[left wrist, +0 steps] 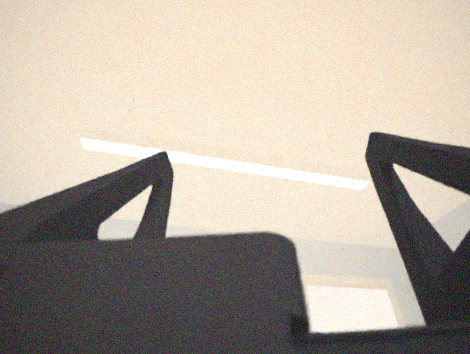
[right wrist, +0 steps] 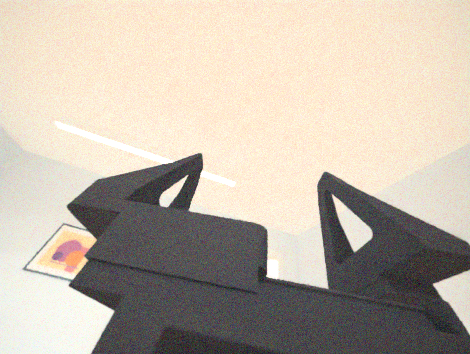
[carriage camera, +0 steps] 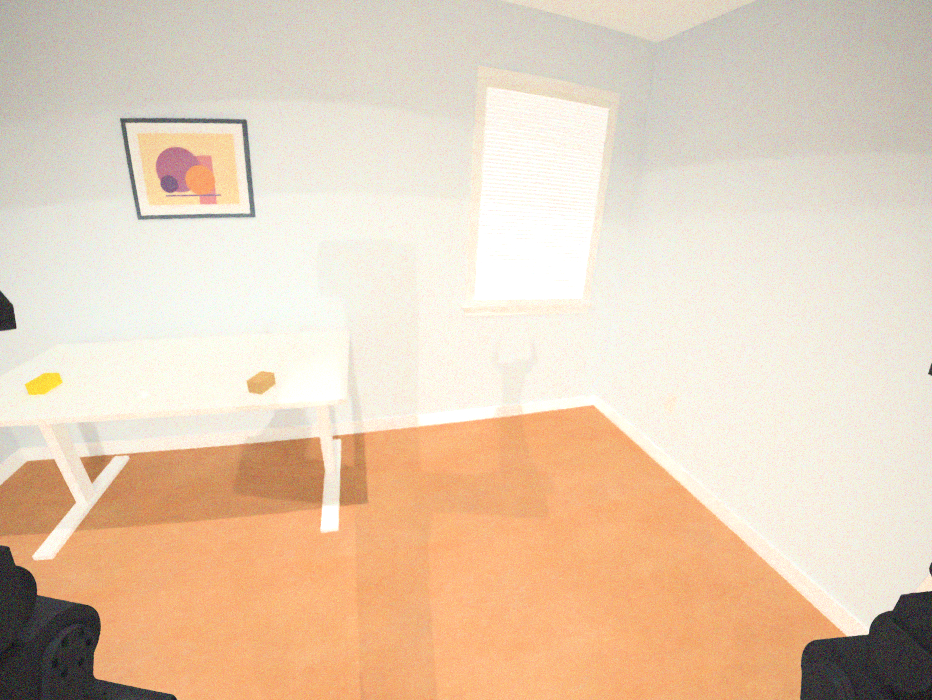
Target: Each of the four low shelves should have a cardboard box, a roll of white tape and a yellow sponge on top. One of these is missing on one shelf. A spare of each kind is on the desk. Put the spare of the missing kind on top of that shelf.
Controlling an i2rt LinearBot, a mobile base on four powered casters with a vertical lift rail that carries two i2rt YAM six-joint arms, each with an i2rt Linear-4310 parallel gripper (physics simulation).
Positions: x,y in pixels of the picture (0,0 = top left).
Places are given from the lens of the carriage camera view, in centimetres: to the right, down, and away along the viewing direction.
white desk (carriage camera: 205,375): -109, 11, 146
framed picture (carriage camera: 179,168): -134, -85, 155
The marked spots on the white desk and the framed picture are 99 cm apart.
